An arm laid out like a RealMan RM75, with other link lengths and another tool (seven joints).
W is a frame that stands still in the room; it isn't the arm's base.
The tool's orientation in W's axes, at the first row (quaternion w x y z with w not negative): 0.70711, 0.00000, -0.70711, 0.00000
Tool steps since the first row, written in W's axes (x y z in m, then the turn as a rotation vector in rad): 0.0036, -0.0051, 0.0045, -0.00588, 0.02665, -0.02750; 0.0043, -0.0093, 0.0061, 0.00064, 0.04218, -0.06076; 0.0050, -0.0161, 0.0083, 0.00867, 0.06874, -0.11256; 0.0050, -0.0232, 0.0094, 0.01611, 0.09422, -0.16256
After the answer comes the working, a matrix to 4 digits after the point.
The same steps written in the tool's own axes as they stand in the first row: 0.0045, -0.0051, -0.0036, -0.02750, 0.02665, 0.00588; 0.0061, -0.0093, -0.0043, -0.06076, 0.04218, -0.00064; 0.0083, -0.0161, -0.0050, -0.11256, 0.06874, -0.00867; 0.0094, -0.0232, -0.0050, -0.16256, 0.09422, -0.01611
The tool's axes in the first row as the columns of a matrix, in W's axes (rounded; the answer above uses it unrounded):
0.0000, 0.0000, -1.0000
0.0000, 1.0000, 0.0000
1.0000, 0.0000, 0.0000

